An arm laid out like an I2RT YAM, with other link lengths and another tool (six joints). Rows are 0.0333 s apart.
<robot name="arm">
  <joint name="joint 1" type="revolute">
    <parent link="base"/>
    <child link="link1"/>
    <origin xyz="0 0 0.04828" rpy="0 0 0"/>
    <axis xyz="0 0 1"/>
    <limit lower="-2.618" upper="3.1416"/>
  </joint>
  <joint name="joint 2" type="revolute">
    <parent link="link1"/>
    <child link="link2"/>
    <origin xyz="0.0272 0.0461 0.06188" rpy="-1.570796 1.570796 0"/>
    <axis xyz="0 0 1"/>
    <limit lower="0" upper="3.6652"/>
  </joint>
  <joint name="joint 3" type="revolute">
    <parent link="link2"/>
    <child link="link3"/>
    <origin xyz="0 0.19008 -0.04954" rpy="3.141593 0 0"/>
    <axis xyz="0 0 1"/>
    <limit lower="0" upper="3.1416"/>
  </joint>
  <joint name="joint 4" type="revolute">
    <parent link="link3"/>
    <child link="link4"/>
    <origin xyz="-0.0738 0.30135 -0.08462" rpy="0 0 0"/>
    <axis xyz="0 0 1"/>
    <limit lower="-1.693" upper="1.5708"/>
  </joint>
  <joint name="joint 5" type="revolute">
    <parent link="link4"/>
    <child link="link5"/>
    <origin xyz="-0.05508 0.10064 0.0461" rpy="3.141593 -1.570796 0"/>
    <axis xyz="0 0 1"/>
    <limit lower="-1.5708" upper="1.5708"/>
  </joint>
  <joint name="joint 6" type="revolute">
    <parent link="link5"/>
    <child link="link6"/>
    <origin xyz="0 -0.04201 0.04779" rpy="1.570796 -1.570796 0"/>
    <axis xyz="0 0 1"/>
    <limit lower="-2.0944" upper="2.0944"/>
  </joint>
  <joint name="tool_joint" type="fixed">
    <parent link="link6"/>
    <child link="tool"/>
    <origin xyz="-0.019 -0.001 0.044" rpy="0 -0.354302 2.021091"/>
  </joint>
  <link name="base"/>
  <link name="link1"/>
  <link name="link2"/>
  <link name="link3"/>
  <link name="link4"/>
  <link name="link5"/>
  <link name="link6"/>
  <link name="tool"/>
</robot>
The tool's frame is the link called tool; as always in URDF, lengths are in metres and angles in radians.
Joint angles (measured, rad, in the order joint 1, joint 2, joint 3, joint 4, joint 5, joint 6), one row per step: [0.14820, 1.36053, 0.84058, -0.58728, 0.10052, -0.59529]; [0.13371, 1.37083, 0.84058, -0.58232, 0.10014, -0.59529]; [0.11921, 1.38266, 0.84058, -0.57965, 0.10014, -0.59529]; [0.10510, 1.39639, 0.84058, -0.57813, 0.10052, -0.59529]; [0.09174, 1.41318, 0.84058, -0.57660, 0.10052, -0.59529]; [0.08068, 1.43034, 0.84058, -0.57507, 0.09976, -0.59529]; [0.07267, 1.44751, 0.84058, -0.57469, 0.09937, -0.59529]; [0.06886, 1.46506, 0.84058, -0.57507, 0.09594, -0.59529]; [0.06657, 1.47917, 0.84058, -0.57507, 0.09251, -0.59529]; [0.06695, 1.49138, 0.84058, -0.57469, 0.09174, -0.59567]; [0.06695, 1.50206, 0.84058, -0.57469, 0.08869, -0.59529]
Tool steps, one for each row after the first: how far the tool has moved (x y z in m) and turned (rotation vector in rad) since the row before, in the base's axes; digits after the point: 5 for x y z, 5 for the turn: [0.00149, -0.00547, -0.00322, -0.00041, 0.00533, -0.01432]; [0.00093, -0.00559, -0.00402, -0.00116, 0.00909, -0.01450]; [0.00046, -0.00552, -0.00483, -0.00171, 0.01209, -0.01427]; [0.00004, -0.00522, -0.00593, -0.00150, 0.01519, -0.01336]; [-0.00032, -0.00427, -0.00605, -0.00065, 0.01563, -0.01075]; [-0.00085, -0.00314, -0.00614, -0.00093, 0.01677, -0.00786]; [-0.00142, -0.00128, -0.00632, 0.00191, 0.01811, -0.00254]; [-0.00123, -0.00067, -0.00503, 0.00224, 0.01429, -0.00107]; [-0.00119, 0.00014, -0.00431, -0.00020, 0.01188, 0.00100]; [-0.00113, 0.00018, -0.00378, 0.00228, 0.01082, 0.00066]
